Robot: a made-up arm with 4 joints. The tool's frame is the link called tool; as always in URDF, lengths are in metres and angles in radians. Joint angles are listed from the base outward. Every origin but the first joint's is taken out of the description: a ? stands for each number. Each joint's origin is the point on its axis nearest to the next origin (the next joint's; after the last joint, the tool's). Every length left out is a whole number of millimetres.
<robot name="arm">
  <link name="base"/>
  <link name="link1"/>
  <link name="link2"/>
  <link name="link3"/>
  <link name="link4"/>
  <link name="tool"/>
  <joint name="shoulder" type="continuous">
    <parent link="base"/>
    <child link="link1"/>
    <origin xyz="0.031 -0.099 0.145" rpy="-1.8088 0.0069 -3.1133"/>
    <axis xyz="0 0 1"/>
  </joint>
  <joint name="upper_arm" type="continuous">
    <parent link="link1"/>
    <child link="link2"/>
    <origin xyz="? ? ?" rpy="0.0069 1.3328 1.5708"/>
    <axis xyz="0 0 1"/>
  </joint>
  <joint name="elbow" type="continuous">
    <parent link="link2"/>
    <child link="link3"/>
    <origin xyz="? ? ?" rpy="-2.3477 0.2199 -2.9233"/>
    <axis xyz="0 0 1"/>
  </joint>
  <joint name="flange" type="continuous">
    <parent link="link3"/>
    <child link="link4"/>
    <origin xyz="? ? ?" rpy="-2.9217 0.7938 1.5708"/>
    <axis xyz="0 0 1"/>
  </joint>
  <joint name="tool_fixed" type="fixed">
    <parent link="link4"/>
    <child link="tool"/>
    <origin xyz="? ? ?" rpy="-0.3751 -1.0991 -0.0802"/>
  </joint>
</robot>
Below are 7 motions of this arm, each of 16 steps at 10 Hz.
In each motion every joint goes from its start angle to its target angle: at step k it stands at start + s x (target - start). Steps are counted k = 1, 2, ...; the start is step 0. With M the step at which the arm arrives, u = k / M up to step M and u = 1 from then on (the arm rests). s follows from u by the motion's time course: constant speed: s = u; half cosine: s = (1 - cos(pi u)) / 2; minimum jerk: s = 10 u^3 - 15 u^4 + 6 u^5.
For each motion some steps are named. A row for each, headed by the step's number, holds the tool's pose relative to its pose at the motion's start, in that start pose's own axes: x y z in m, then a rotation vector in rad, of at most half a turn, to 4 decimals.
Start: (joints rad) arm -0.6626 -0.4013 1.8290 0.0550
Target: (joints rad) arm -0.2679 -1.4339 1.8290 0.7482
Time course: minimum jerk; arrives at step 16
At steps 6, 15, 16:
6: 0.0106 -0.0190 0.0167 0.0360 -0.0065 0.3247
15: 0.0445 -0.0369 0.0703 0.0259 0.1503 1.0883
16: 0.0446 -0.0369 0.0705 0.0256 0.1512 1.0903

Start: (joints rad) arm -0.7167 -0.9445 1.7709 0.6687
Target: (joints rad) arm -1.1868 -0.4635 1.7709 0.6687
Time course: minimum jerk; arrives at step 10
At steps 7, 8, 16:
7: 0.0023 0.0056 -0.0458 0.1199 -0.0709 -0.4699
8: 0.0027 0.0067 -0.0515 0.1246 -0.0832 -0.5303
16: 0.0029 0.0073 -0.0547 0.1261 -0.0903 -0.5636

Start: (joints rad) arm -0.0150 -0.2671 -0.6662 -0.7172
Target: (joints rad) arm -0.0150 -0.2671 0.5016 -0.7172
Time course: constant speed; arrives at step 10
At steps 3, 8, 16:
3: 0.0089 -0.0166 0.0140 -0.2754 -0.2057 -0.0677
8: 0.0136 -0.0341 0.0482 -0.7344 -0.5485 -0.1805
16: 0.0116 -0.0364 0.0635 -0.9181 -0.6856 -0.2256

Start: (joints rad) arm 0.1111 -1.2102 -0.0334 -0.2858
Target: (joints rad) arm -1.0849 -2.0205 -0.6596 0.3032
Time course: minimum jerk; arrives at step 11
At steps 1, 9, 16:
1: 0.0000 0.0004 0.0002 0.0042 0.0030 -0.0085
9: 0.0571 0.0740 0.0513 0.6329 0.0234 -1.4119
16: 0.0639 0.0762 0.0541 0.6514 0.0030 -1.4840

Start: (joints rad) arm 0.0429 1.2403 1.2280 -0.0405
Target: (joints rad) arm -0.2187 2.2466 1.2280 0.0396
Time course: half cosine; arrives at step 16
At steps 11, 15, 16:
11: 0.0498 0.0325 -0.0614 0.5860 -0.5208 -0.1608
15: 0.0696 0.0433 -0.0687 0.7539 -0.6631 -0.1771
16: 0.0705 0.0438 -0.0689 0.7616 -0.6695 -0.1775

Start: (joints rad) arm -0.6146 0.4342 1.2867 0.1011
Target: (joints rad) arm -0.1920 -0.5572 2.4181 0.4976
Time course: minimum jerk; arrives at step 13
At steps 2, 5, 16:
2: 0.0006 -0.0022 0.0054 -0.0322 0.0091 0.0298
5: 0.0154 -0.0126 0.0568 -0.3126 0.0838 0.3412
16: 0.0720 0.0589 0.1641 -0.9563 0.1692 1.4017

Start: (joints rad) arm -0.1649 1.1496 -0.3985 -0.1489
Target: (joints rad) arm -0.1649 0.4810 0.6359 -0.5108
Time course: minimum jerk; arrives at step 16
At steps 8, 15, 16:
8: -0.0106 -0.0064 0.0707 -0.9125 -0.1623 -0.1925
15: -0.0223 0.0358 0.1245 -1.8347 -0.2761 -0.3374
16: -0.0224 0.0361 0.1247 -1.8388 -0.2766 -0.3378

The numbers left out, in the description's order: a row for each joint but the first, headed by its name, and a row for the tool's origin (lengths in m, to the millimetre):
upper_arm: -0.14 -0.071 0
elbow: 0.025 -0.005 0
flange: -0.072 0.041 0
tool: -0.03 -0.017 0

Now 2 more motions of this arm.
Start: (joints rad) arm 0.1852 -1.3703 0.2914 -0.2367
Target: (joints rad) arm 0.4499 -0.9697 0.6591 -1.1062
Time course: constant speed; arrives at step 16
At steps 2, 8, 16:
2: 0.0012 0.0016 0.0003 -0.0945 -0.0345 -0.0036
8: 0.0027 0.0089 0.0003 -0.3590 -0.1606 -0.0531
16: 0.0009 0.0225 -0.0022 -0.6529 -0.3540 -0.2120

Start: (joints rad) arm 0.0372 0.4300 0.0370 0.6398
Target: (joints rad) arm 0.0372 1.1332 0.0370 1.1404
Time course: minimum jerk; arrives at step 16
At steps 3, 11, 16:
3: 0.0020 -0.0012 -0.0048 0.0521 -0.0107 0.0248
11: 0.0399 0.0097 -0.0792 0.8754 -0.1797 0.4191
16: 0.0492 0.0202 -0.0940 1.0671 -0.2192 0.5119

